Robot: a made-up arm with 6 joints.
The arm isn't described. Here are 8 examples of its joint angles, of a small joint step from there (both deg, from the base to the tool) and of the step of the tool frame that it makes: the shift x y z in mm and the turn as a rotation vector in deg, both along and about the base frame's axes.
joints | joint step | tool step
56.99 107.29 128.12 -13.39 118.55 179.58 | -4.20 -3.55 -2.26 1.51 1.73 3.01 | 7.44 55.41 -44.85 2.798 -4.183 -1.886
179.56 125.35 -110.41 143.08 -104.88 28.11 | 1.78 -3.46 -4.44 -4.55 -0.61 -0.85 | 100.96 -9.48 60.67 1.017 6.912 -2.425
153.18 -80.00 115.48 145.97 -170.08 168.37 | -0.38 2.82 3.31 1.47 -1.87 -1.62 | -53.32 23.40 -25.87 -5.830 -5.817 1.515
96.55 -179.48 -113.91 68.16 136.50 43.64 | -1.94 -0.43 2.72 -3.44 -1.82 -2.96 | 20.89 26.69 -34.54 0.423 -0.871 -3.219
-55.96 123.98 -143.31 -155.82 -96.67 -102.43 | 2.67 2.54 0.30 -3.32 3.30 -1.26 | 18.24 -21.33 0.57 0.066 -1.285 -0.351
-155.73 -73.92 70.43 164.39 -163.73 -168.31 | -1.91 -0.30 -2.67 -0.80 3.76 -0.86 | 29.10 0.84 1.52 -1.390 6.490 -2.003
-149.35 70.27 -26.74 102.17 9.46 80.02 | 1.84 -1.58 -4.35 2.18 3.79 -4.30 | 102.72 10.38 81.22 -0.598 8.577 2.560
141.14 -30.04 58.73 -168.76 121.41 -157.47 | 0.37 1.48 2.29 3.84 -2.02 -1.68 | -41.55 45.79 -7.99 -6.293 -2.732 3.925
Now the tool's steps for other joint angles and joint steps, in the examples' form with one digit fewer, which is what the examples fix.
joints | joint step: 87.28 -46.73 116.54 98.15 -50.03 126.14 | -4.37 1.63 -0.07 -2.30 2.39 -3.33
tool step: 44.3 10.2 -9.4 -4.18 -4.79 -3.33
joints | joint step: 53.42 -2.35 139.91 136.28 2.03 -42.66 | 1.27 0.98 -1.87 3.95 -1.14 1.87
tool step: -0.8 21.1 9.6 2.02 2.77 -3.49
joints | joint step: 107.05 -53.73 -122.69 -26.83 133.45 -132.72 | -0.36 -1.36 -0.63 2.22 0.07 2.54
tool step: -12.4 15.1 -13.2 3.11 -0.85 -0.76
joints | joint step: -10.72 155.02 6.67 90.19 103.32 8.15 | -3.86 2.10 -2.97 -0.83 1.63 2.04
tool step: 0.6 -31.9 1.2 1.33 0.84 -2.08
